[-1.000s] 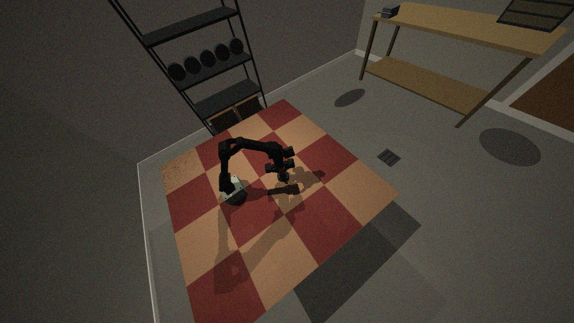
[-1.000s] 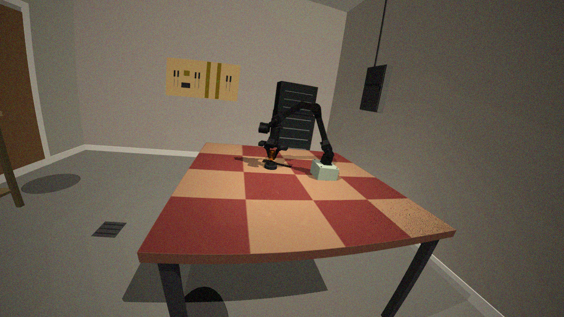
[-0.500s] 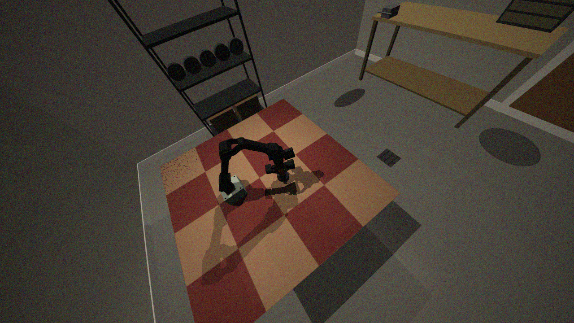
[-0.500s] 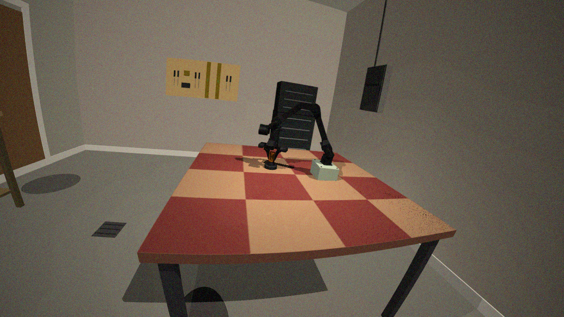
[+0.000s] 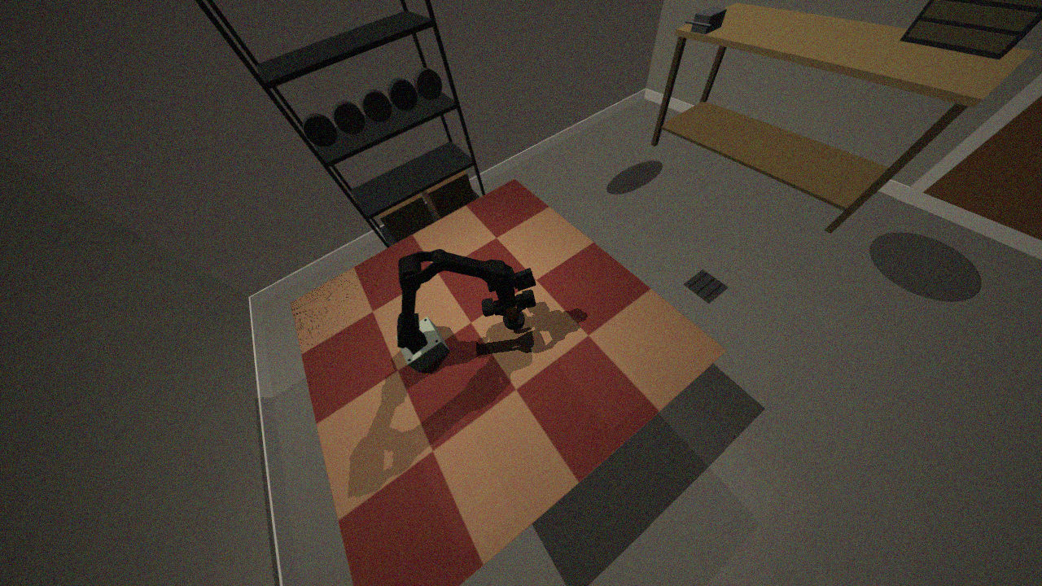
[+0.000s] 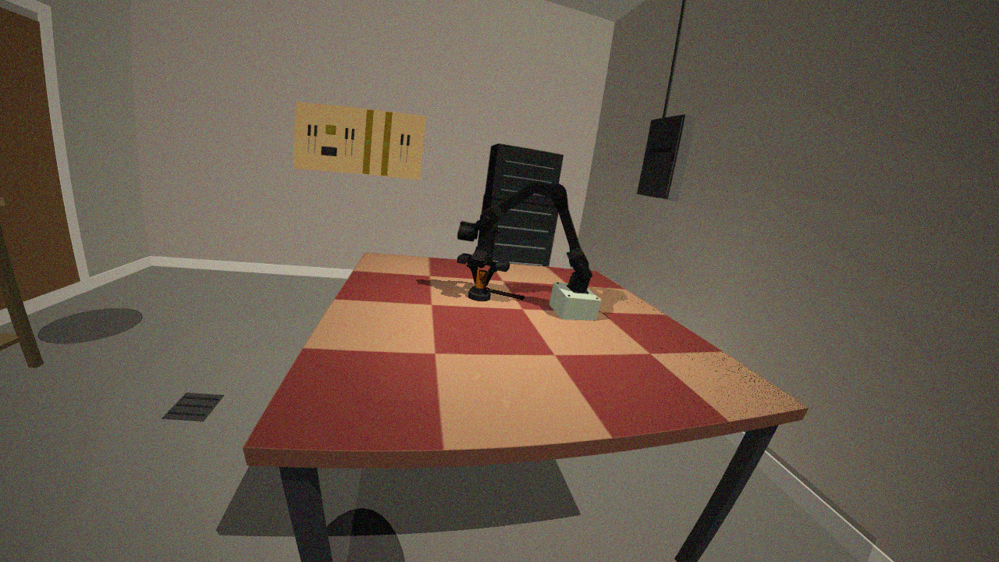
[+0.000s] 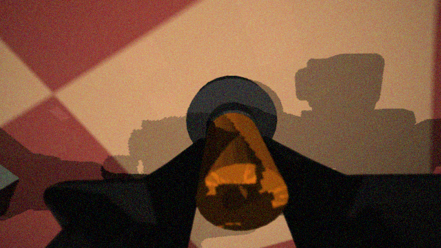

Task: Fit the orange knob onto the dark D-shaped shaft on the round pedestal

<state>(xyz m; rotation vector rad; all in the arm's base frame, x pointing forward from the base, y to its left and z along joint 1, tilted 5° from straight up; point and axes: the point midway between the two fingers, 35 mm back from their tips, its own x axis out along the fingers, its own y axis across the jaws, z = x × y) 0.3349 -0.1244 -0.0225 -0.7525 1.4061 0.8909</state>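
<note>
My gripper tip is 20 mm below the orange knob. Also, from my gripper tip: round dark pedestal (20 mm below).
</note>
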